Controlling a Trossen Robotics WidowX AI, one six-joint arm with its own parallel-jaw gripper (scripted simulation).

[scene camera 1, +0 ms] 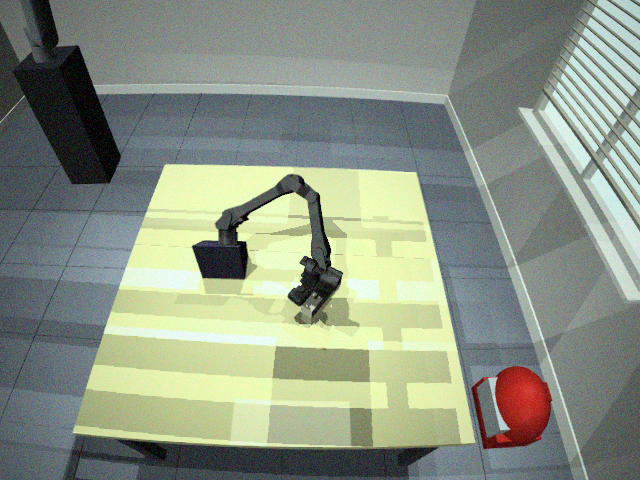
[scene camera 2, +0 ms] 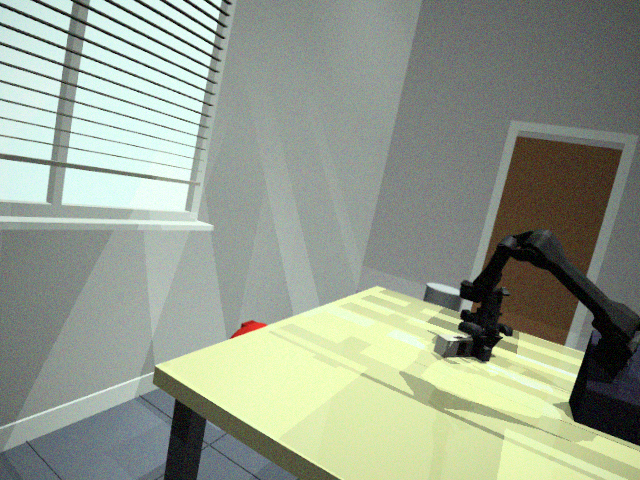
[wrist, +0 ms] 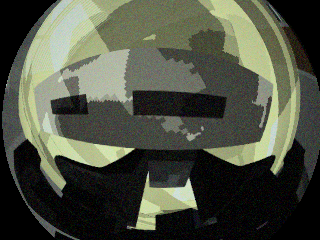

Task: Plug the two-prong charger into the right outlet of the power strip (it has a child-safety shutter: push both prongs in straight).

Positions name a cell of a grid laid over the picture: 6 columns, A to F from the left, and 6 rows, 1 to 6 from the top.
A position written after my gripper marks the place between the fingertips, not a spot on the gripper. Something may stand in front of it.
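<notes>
Gripper, mine (scene camera 2: E5), and in the wrist view (wrist: D4). Charger (wrist: D5).
</notes>
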